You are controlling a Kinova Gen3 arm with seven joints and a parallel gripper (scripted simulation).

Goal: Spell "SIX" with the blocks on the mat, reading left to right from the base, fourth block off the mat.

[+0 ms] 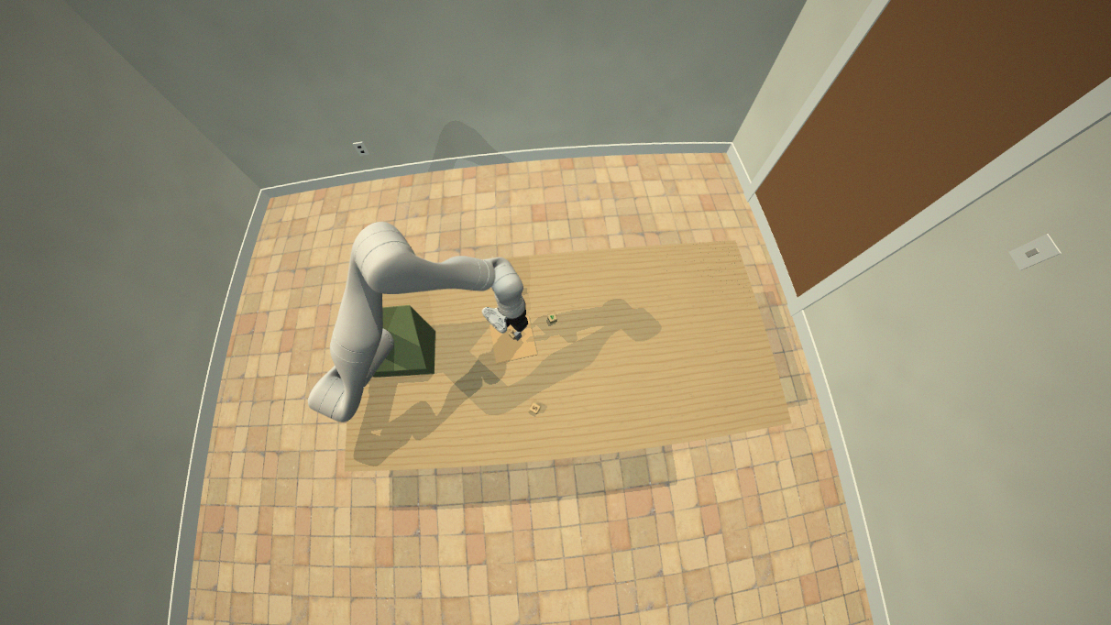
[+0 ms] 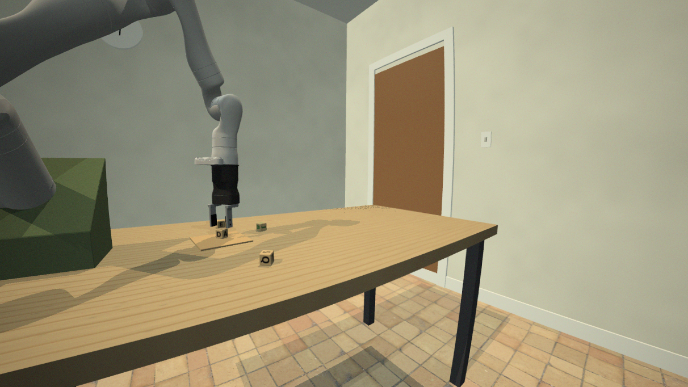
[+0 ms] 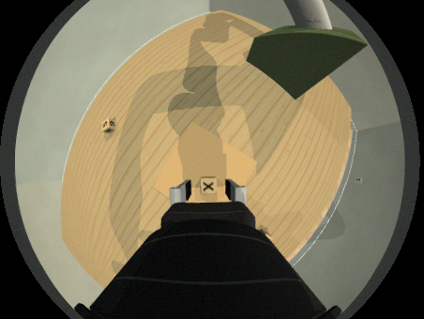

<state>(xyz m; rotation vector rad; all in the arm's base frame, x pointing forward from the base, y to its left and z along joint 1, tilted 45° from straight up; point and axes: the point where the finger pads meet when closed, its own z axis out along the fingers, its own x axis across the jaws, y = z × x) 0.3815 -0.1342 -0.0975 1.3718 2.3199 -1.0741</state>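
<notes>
Right now the tan mat is 50 mm below my hand, 10 mm to the right of it and 10 mm behind it. The rest, counted from my hand: tan block 260 mm to the right, 40 mm below, 20 mm ahead.
</notes>
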